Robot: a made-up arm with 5 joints. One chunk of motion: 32 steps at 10 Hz.
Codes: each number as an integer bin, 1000 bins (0 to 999) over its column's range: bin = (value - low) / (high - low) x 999, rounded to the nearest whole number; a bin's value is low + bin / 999 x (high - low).
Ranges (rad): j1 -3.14..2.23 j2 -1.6..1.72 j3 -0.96..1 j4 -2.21..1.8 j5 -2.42..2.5
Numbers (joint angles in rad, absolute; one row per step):
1: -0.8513 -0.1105 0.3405 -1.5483 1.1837
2: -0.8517 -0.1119 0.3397 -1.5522 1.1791
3: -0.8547 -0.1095 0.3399 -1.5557 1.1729
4: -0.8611 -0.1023 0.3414 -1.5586 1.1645
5: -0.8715 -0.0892 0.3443 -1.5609 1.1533
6: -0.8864 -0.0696 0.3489 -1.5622 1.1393
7: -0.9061 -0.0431 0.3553 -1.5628 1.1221
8: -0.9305 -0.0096 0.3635 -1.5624 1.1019
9: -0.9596 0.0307 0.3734 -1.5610 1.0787
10: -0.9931 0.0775 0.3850 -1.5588 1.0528
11: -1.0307 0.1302 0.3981 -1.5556 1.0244
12: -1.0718 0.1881 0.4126 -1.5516 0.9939
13: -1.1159 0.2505 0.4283 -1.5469 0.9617
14: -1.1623 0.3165 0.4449 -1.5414 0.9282
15: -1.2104 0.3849 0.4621 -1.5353 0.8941
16: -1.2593 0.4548 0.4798 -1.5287 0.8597
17: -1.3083 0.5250 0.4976 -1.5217 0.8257
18: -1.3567 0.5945 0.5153 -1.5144 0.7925
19: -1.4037 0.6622 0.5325 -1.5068 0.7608
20: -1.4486 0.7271 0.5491 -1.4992 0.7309
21: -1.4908 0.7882 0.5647 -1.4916 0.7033
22: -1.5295 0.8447 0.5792 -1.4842 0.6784
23: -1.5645 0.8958 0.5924 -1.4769 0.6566
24: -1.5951 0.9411 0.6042 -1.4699 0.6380
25: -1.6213 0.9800 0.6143 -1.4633 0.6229
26: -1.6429 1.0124 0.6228 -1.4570 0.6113
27: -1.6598 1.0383 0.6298 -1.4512 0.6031
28: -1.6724 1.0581 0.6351 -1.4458 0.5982
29: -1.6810 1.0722 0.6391 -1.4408 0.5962
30: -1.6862 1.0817 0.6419 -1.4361 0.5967
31: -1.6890 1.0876 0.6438 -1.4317 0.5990
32: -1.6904 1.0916 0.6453 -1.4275 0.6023
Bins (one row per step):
1: 426 448 663 165 732
2: 426 448 662 164 731
3: 425 448 663 163 730
4: 424 451 663 162 728
5: 422 455 665 162 726
6: 419 461 667 161 723
7: 416 468 670 161 719
8: 411 479 675 161 715
9: 406 491 680 162 710
10: 399 505 686 162 705
11: 392 521 692 163 699
12: 385 538 700 164 693
13: 377 557 708 165 687
14: 368 577 716 167 680
15: 359 597 725 168 673
16: 350 618 734 170 666
17: 341 639 743 171 659
18: 332 660 752 173 652
19: 323 681 761 175 646
20: 315 700 769 177 640
21: 307 719 777 179 634
22: 300 736 785 181 629
23: 293 751 791 183 625
24: 287 765 797 184 621
25: 283 776 802 186 618
26: 279 786 807 188 616
27: 275 794 810 189 614
28: 273 800 813 190 613
29: 271 804 815 192 612
30: 270 807 816 193 613
31: 270 809 817 194 613
32: 270 810 818 195 614

